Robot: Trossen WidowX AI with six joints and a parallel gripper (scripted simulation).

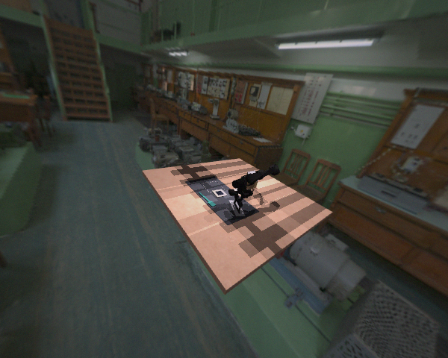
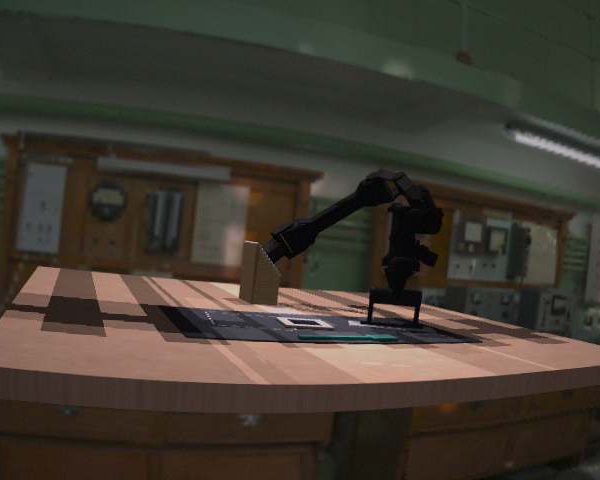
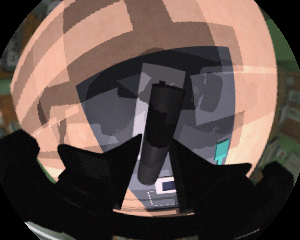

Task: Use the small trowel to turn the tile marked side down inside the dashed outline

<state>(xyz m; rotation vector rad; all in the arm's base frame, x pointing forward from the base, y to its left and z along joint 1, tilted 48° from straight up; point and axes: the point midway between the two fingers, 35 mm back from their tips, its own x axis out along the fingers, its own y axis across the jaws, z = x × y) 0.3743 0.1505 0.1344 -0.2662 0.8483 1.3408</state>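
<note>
My gripper tip is now 3 cm short of the dark mat, 20 cm to the left of it and 8 cm above it. From my gripper tip the other things lie so: tile: 1 cm ahead, 22 cm to the right, 6 cm below; then teal trowel: 16 cm ahead, 18 cm to the right, 6 cm below.
</note>
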